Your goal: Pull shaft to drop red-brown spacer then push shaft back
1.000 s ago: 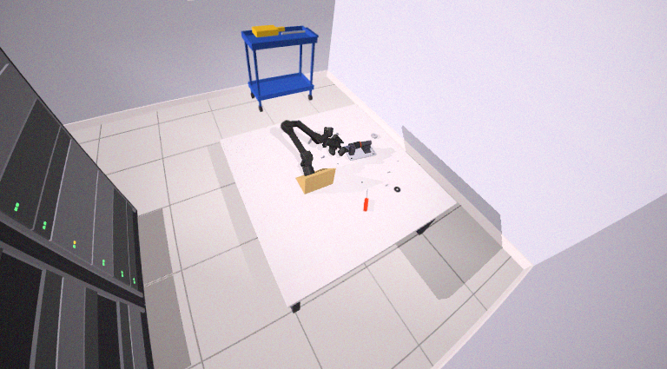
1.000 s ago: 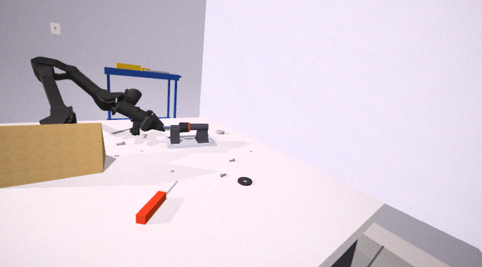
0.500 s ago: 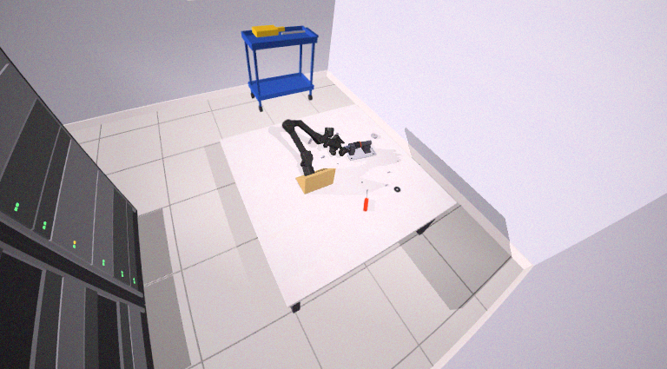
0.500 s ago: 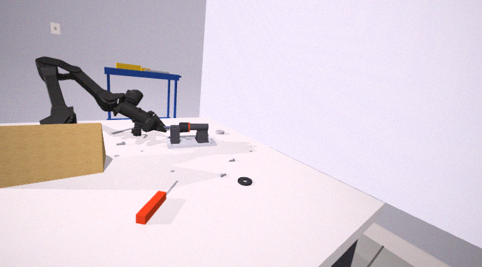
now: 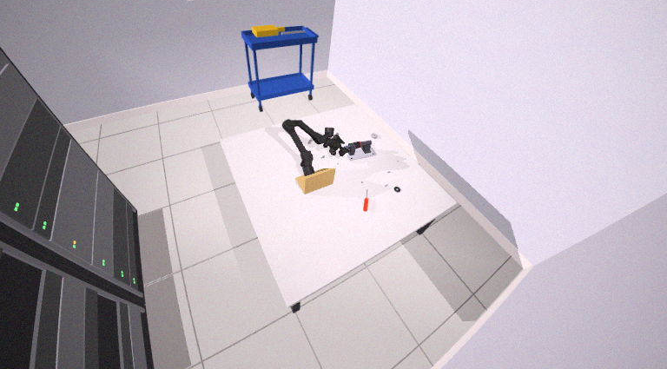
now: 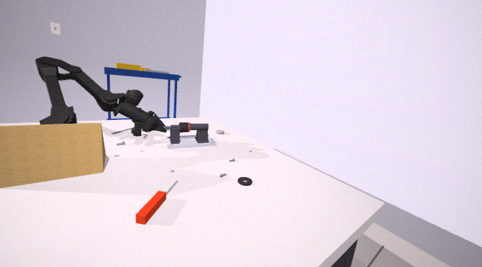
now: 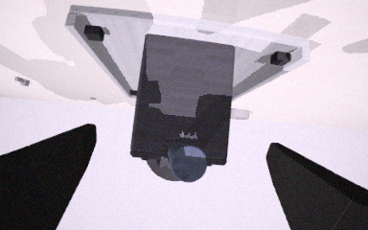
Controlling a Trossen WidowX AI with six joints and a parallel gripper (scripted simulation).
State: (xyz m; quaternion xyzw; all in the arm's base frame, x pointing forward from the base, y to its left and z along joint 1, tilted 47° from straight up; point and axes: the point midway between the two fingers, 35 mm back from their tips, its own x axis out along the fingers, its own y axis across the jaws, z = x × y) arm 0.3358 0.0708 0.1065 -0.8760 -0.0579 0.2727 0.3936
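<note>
My gripper tip is 7 cm short of the round shaft, 1 cm to the left of it and 1 cm below it. The rest, counted from my gripper tip: grey ring: 34 cm ahead, 9 cm to the left, 6 cm below; red-brown spacer: 11 cm ahead, 1 cm to the right, 1 cm above.
</note>
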